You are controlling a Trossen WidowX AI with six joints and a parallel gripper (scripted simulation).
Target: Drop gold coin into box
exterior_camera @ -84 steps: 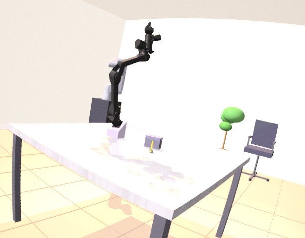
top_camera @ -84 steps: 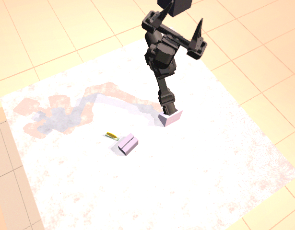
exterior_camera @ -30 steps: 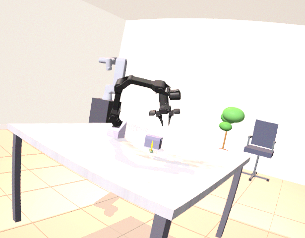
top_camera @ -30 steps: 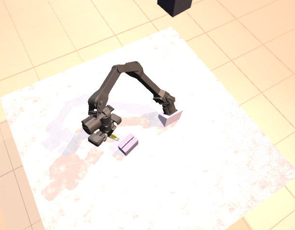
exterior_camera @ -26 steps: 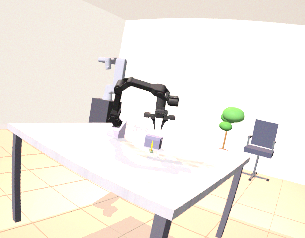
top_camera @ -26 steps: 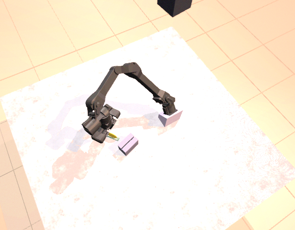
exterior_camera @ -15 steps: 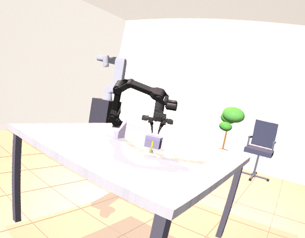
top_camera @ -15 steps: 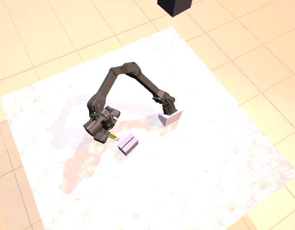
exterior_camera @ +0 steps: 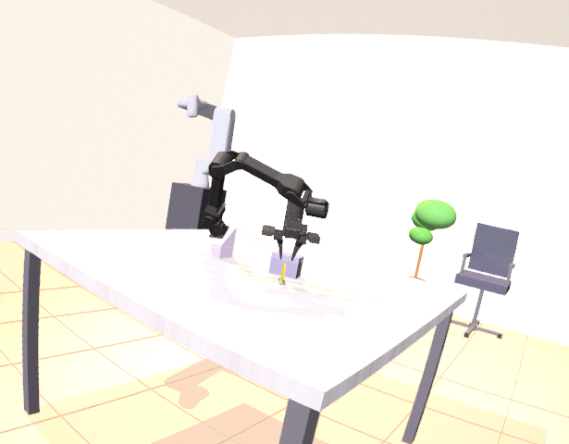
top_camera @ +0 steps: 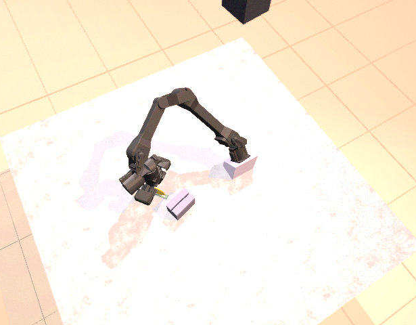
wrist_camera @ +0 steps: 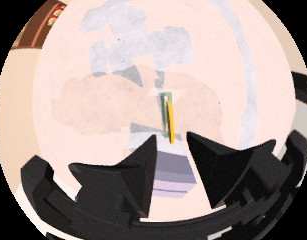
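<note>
The gold coin is 40 mm below my gripper tip.
</note>
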